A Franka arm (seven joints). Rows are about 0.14 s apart.
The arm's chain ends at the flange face. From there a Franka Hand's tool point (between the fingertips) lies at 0.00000 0.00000 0.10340 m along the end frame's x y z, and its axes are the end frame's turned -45 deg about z.
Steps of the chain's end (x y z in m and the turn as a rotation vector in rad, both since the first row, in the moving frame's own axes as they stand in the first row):
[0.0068 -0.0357 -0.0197 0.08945 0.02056 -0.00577]
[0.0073 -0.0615 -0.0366 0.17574 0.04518 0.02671]
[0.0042 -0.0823 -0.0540 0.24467 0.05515 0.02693]
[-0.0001 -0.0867 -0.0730 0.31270 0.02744 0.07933]
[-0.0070 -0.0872 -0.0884 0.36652 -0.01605 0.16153]
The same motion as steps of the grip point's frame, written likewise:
[0.0381 -0.0255 -0.0201 0.04871 0.07779 -0.00577]
[0.0648 -0.0476 -0.0383 0.09232 0.15621 0.02671]
[0.0830 -0.0686 -0.0572 0.13401 0.21200 0.02693]
[0.0865 -0.0809 -0.0780 0.20171 0.24052 0.07933]
[0.0839 -0.0918 -0.0953 0.27052 0.24782 0.16153]

